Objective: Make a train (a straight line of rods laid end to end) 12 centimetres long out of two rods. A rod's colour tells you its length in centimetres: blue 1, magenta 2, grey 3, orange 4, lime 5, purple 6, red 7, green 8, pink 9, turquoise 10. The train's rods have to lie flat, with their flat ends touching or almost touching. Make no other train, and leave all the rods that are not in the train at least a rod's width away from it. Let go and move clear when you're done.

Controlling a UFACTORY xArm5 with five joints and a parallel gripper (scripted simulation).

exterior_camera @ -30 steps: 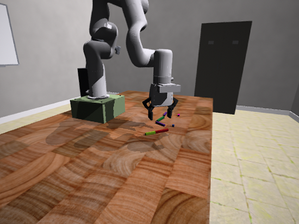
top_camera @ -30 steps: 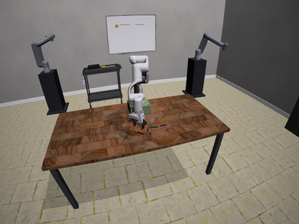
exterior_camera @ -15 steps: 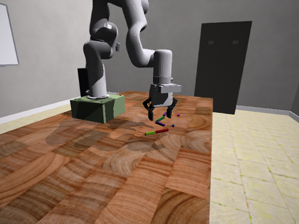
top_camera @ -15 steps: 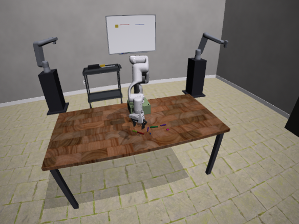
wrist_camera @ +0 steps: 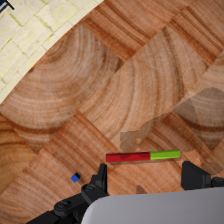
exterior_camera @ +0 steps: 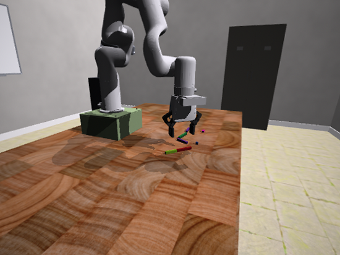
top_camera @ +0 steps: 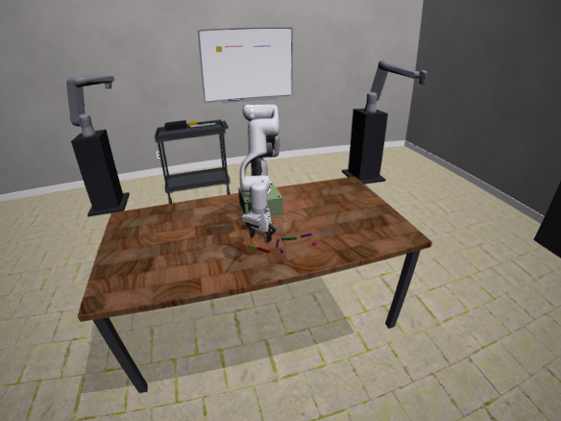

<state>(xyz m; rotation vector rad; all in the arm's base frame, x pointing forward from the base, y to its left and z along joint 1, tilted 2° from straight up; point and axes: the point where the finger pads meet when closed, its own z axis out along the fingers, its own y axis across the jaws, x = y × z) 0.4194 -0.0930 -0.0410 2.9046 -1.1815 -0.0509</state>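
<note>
The red rod is 70 mm below my hand, 10 mm to the left of it and 10 mm ahead of it. The rest, counted from my hand: green rod (160 mm to the left, 70 mm below, 50 mm behind); small blue rod (90 mm to the left, 70 mm below, 40 mm ahead); lime rod (70 mm below, 40 mm to the right, 30 mm behind).
</note>
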